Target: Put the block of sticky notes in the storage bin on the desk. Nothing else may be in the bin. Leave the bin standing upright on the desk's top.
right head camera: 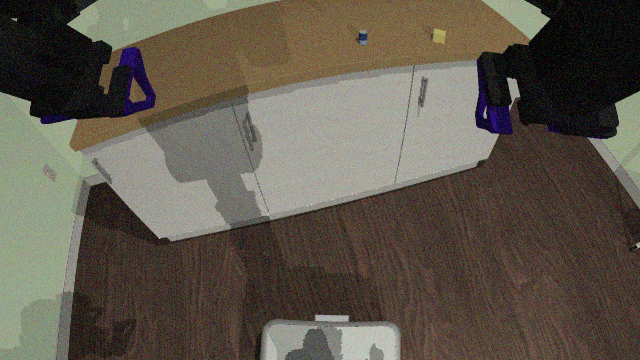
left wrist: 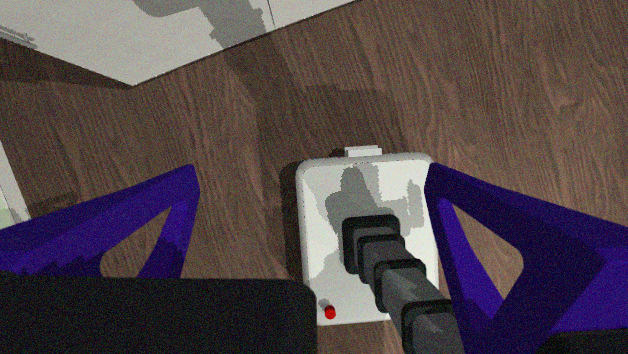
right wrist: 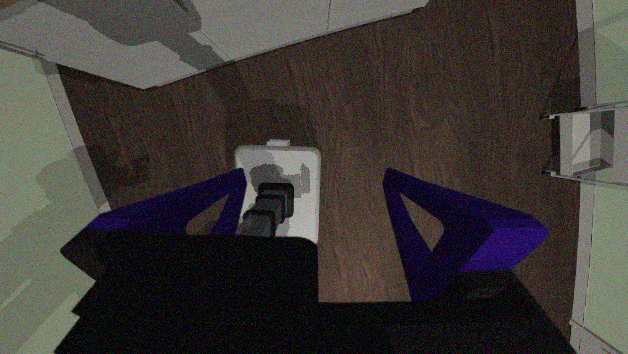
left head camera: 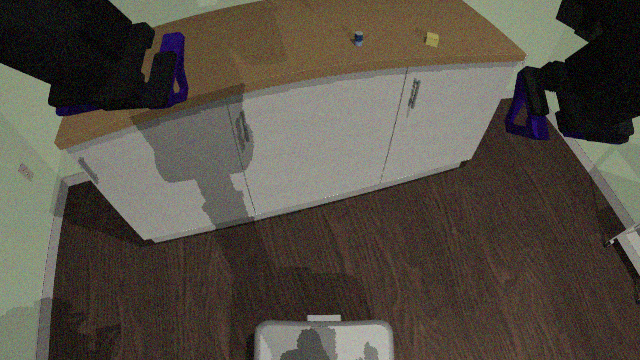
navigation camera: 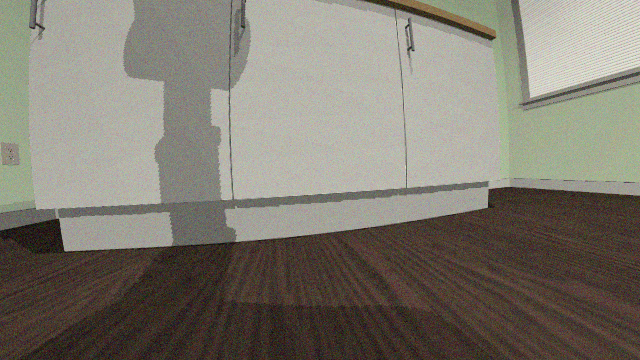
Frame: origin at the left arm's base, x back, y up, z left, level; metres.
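Where they show: left gripper, between the fingertips: (right head camera: 124, 105) (left wrist: 311, 176) (left head camera: 149, 97); right gripper, between the fingertips: (right head camera: 514, 123) (right wrist: 314, 175) (left head camera: 536, 128).
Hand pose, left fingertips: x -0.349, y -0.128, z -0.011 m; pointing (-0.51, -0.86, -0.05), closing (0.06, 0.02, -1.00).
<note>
Each offset is from my left fingertips to the top centre of the thing. Level surfaces: height alone.
A small yellow block {dz -0.590, dx -0.751, dy -0.338 m} (left head camera: 432, 39) (right head camera: 439, 36), which looks like the sticky notes, lies on the wooden top {dy -0.372 m} (left head camera: 320, 30) (right head camera: 325, 30) of a white cabinet, near its right end. The storage bin does not show in these views. My left gripper (left head camera: 122, 104) (right head camera: 92, 116) (left wrist: 311, 176) is open and empty; it appears over the left part of the cabinet in the head views. My right gripper (left head camera: 556, 134) (right head camera: 532, 131) (right wrist: 314, 175) is open and empty, to the right of the cabinet front in the left head view and well away from the yellow block.
A small blue and white cylinder {dz -0.316, dx -0.689, dy -0.322 m} (left head camera: 358, 38) (right head camera: 363, 37) stands left of the yellow block. White cabinet doors (left head camera: 320, 130) (right head camera: 330, 130) (navigation camera: 320, 100) with handles face me. A white shelf-like structure (right wrist: 566, 142) stands by the right wall. A window (navigation camera: 585, 45) is at the right.
</note>
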